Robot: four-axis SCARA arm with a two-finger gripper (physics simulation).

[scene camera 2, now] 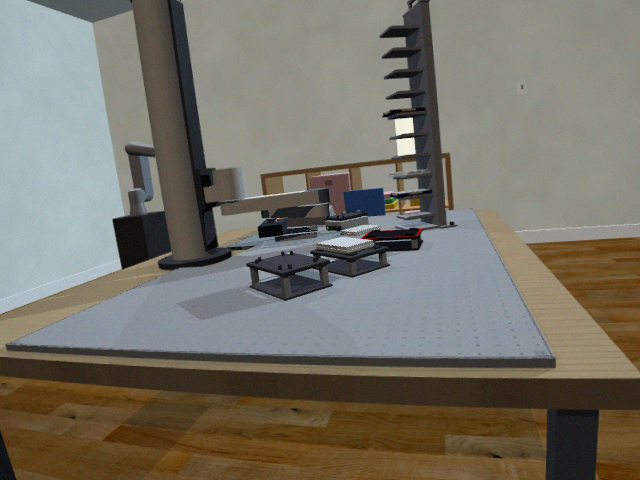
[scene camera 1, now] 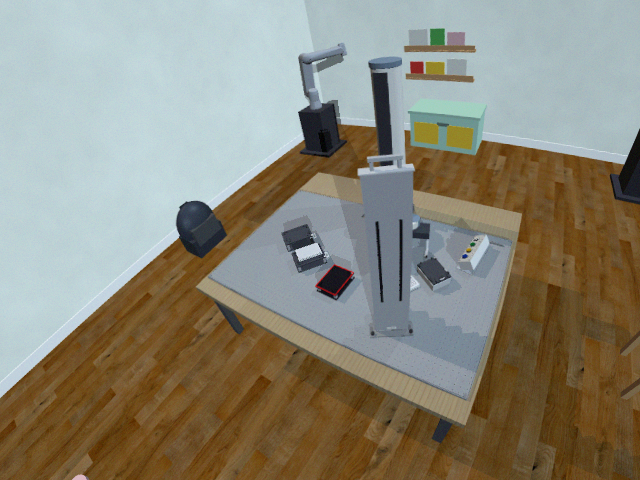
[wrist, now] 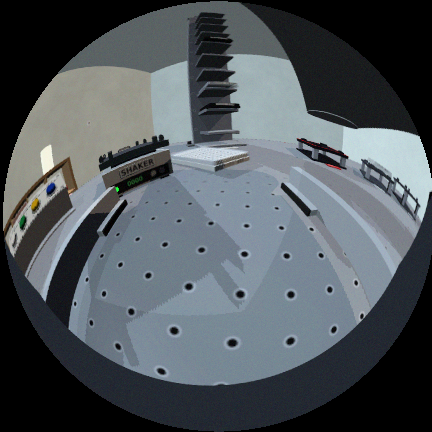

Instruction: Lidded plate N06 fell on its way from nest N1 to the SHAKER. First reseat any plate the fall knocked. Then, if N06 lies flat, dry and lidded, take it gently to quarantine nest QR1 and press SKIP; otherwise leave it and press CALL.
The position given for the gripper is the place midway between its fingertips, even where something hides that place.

The gripper (scene camera 2: pixel 317 231) holds nothing. Also in view: a button box (scene camera 1: pixel 474 253) and a black shaker station (wrist: pixel 127 169).
The gripper is seen too in the wrist view (wrist: pixel 198 180).
